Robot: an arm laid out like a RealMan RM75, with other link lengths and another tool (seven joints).
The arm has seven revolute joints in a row. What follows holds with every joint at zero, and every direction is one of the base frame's. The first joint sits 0.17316 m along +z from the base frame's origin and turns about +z. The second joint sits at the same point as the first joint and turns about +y. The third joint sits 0.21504 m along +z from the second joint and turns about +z. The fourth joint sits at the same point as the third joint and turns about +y. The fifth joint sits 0.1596 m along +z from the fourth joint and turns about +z. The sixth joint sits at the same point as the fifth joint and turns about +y. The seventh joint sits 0.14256 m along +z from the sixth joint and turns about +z. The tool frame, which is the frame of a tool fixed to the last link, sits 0.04 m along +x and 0.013 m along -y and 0.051 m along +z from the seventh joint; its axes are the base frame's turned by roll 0, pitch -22.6 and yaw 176.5 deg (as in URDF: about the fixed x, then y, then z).
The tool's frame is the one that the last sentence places.
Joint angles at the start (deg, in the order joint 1, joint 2, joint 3, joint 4, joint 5, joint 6, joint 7): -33.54, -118.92, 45.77, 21.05, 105.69, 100.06, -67.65
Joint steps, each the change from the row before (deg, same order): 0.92, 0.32, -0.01, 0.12, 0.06, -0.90, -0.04; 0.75, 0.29, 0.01, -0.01, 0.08, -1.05, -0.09; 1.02, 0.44, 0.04, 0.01, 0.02, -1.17, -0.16; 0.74, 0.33, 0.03, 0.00, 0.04, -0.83, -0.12
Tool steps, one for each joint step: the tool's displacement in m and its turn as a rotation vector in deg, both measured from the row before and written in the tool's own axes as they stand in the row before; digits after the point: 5 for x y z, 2 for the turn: 0.00205, 0.00361, -0.00595, -1.72, 0.40, 0.19; 0.00235, 0.00398, -0.00518, -1.72, 0.47, 0.11; 0.00262, 0.00486, -0.00716, -2.14, 0.54, 0.08; 0.00202, 0.00355, -0.00526, -1.54, 0.42, 0.04
